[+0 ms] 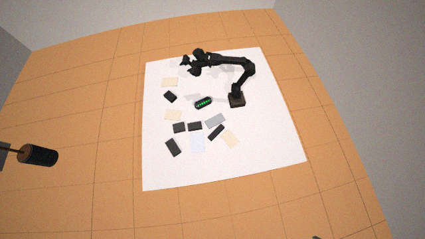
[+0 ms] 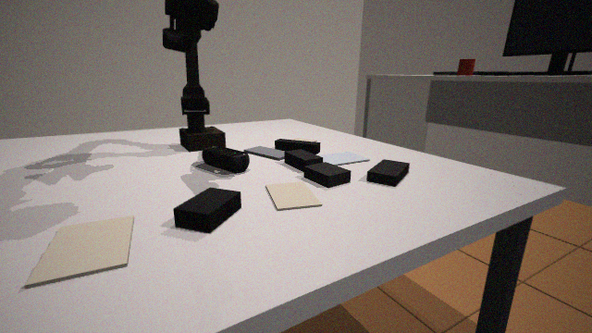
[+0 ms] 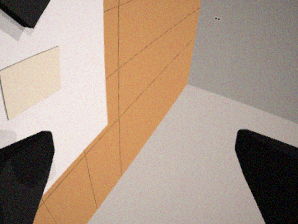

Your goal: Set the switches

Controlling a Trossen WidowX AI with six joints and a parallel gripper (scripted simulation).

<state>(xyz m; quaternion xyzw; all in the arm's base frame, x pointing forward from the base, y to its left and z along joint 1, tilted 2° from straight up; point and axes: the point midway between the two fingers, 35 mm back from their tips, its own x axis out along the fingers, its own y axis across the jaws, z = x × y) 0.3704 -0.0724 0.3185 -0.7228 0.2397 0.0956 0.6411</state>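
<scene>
Right now my gripper tip is 35 cm above the grey plate, 27 cm to the right of it and 21 cm past it. Also, from my gripper tip: long dark block: 38 cm to the left, 34 cm below, 21 cm behind; pale blue plate: 45 cm to the left, 35 cm below, 6 cm behind.
</scene>
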